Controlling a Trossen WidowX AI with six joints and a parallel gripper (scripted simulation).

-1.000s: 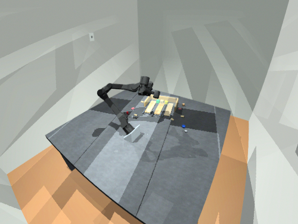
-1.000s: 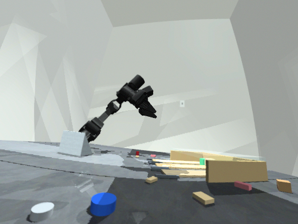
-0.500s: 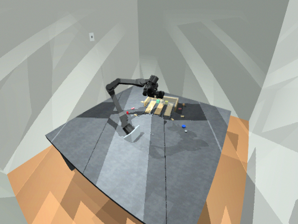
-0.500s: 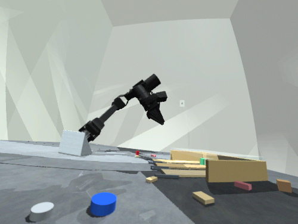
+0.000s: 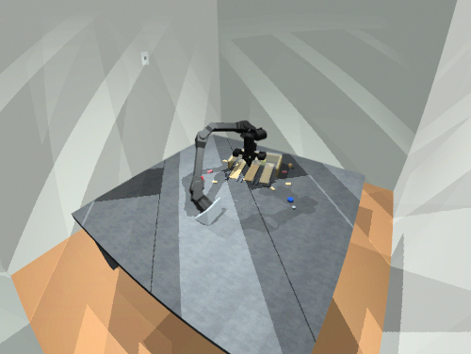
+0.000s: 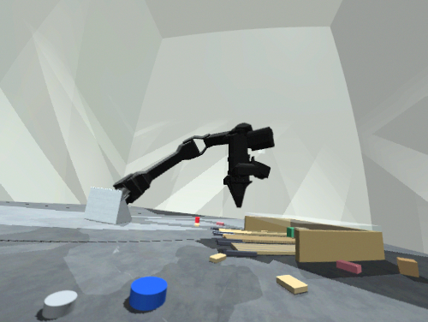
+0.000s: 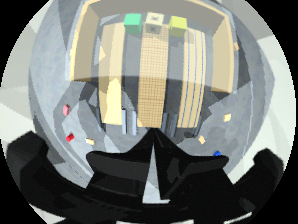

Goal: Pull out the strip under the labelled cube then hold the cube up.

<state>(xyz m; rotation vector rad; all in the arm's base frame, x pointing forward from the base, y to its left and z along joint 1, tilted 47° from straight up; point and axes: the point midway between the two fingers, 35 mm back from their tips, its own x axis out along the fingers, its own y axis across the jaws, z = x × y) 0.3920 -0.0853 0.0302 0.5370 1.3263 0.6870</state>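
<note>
My gripper tip is 7 cm short of the strip, 11 cm to the right of it and 8 cm above it. Also, from my gripper tip: blue disc 10 cm behind, 29 cm to the right, 8 cm below; then orange block 25 cm ahead, 19 cm to the right, 7 cm below; then green cube 18 cm ahead, 8 cm to the left, 7 cm below.
</note>
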